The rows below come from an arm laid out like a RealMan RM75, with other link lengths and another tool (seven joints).
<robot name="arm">
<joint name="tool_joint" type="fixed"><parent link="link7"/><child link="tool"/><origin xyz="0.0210 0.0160 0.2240" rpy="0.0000 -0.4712 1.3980"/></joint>
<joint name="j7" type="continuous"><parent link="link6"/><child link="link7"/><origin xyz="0.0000 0.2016 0.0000" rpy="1.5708 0.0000 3.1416"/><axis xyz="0 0 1"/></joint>
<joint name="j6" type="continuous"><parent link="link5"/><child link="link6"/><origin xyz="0.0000 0.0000 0.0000" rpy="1.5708 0.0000 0.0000"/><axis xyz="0 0 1"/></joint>
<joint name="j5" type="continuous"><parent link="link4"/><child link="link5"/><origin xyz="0.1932 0.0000 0.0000" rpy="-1.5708 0.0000 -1.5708"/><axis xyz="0 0 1"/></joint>
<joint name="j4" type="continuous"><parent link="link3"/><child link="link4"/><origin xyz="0.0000 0.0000 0.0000" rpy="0.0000 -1.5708 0.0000"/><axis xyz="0 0 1"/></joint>
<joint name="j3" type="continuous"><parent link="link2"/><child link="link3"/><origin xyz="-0.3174 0.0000 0.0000" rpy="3.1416 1.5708 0.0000"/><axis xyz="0 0 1"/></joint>
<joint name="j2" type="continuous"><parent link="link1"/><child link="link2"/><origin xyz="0.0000 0.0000 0.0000" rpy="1.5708 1.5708 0.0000"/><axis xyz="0 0 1"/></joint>
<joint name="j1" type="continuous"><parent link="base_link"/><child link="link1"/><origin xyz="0.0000 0.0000 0.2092" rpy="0.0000 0.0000 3.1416"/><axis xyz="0 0 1"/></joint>
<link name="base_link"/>
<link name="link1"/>
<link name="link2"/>
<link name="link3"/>
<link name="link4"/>
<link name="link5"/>
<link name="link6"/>
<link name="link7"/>
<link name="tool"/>
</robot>
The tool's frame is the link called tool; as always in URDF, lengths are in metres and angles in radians. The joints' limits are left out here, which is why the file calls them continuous.
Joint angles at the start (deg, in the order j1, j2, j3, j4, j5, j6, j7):
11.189 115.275 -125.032 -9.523 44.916 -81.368 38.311
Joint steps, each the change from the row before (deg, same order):
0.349 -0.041 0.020 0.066 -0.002 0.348 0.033
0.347 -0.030 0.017 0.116 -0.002 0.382 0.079
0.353 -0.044 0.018 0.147 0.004 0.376 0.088
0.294 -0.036 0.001 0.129 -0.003 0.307 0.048
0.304 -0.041 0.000 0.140 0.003 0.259 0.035
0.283 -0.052 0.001 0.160 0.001 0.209 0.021
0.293 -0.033 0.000 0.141 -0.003 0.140 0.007
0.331 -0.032 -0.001 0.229 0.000 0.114 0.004
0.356 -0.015 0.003 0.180 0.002 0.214 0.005
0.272 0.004 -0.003 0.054 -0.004 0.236 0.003
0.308 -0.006 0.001 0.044 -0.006 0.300 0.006
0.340 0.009 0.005 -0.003 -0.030 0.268 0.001
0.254 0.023 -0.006 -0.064 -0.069 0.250 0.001
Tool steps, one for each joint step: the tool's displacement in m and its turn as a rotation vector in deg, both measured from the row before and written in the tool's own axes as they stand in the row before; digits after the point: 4 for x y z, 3 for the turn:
0.0019 -0.0010 0.0019 0.138 0.096 -0.079
0.0015 -0.0015 0.0019 0.203 0.058 -0.089
0.0013 -0.0014 0.0020 0.194 0.046 -0.113
0.0012 -0.0012 0.0016 0.155 0.054 -0.127
0.0013 -0.0009 0.0016 0.104 0.076 -0.128
0.0010 -0.0006 0.0015 0.063 0.073 -0.154
0.0016 -0.0002 0.0013 0.007 0.126 -0.106
0.0016 -0.0002 0.0015 -0.014 0.129 -0.162
0.0019 -0.0006 0.0016 0.053 0.119 -0.134
0.0019 -0.0008 0.0012 0.094 0.103 -0.052
0.0021 -0.0009 0.0014 0.122 0.106 -0.062
0.0030 -0.0006 0.0013 0.089 0.188 0.000
0.0029 -0.0008 0.0007 0.123 0.194 0.024

